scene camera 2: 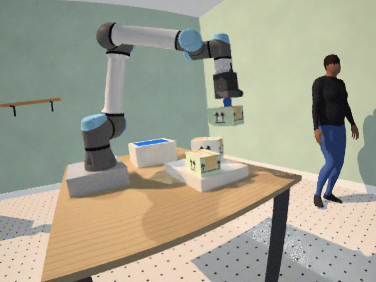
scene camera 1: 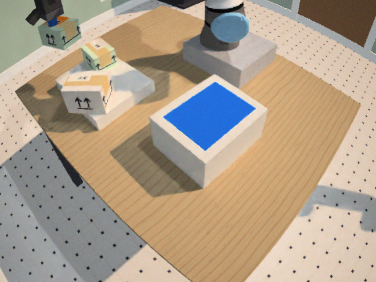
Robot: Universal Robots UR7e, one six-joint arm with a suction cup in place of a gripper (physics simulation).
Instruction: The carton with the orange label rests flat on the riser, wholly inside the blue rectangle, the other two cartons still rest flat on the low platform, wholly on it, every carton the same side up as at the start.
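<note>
The carton with the orange label is green and hangs upright from my suction gripper, well above the low platform. The blue suction cup touches its top; a bit of orange label shows beside the cup in scene camera 1. A second green carton and a white carton rest flat on the low platform. The white riser bears the blue rectangle on its top, with no carton on it.
The arm's grey base block stands on the wooden table, near the riser. The two standing cartons are below the held carton. A person stands on the floor beyond the table in scene camera 2.
</note>
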